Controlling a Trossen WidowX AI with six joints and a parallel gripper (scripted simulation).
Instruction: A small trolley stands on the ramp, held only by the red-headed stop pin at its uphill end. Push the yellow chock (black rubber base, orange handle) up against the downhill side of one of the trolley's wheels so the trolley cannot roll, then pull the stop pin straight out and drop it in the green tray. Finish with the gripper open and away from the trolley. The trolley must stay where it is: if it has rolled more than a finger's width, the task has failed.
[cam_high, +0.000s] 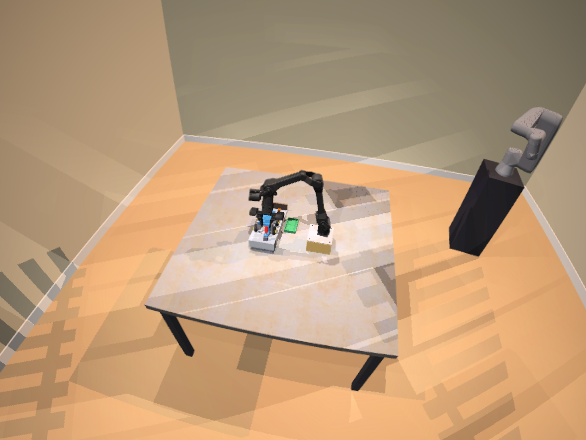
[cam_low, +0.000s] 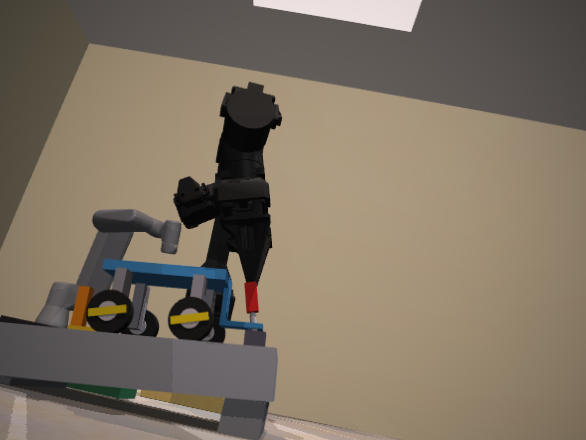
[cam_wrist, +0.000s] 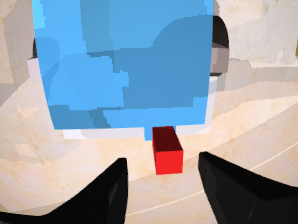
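The stop pin is 10 mm to the left of my gripper tip and 30 mm below it. The rest, counted from my gripper tip: green tray 80 mm behind, 220 mm to the right, 170 mm below; then blue trolley 30 mm ahead, 80 mm to the right, 50 mm below; then grey ramp 30 mm ahead, 90 mm to the right, 120 mm below.
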